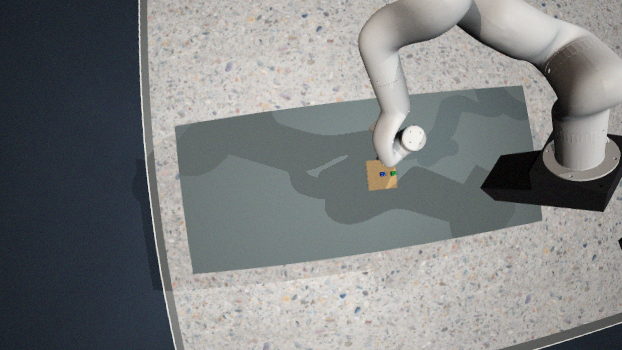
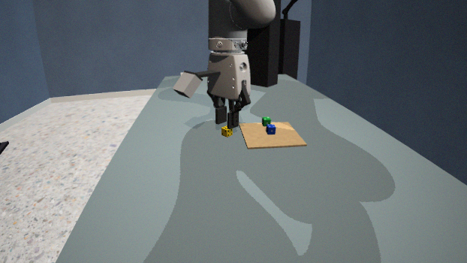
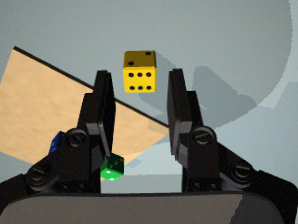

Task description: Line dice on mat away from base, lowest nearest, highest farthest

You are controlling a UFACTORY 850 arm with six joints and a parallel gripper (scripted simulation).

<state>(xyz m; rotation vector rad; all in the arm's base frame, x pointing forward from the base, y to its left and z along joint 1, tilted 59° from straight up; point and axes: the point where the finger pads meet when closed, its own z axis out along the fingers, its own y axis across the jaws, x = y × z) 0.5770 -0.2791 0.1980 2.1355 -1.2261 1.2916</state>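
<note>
Right now my hand is 40 mm above the yellow die. Round my hand: blue die (100 mm to the left, 50 mm ahead, 30 mm below); then tan mat (100 mm to the left, 50 mm ahead, 40 mm below); then green die (120 mm to the left, 30 mm below, 10 mm ahead).
</note>
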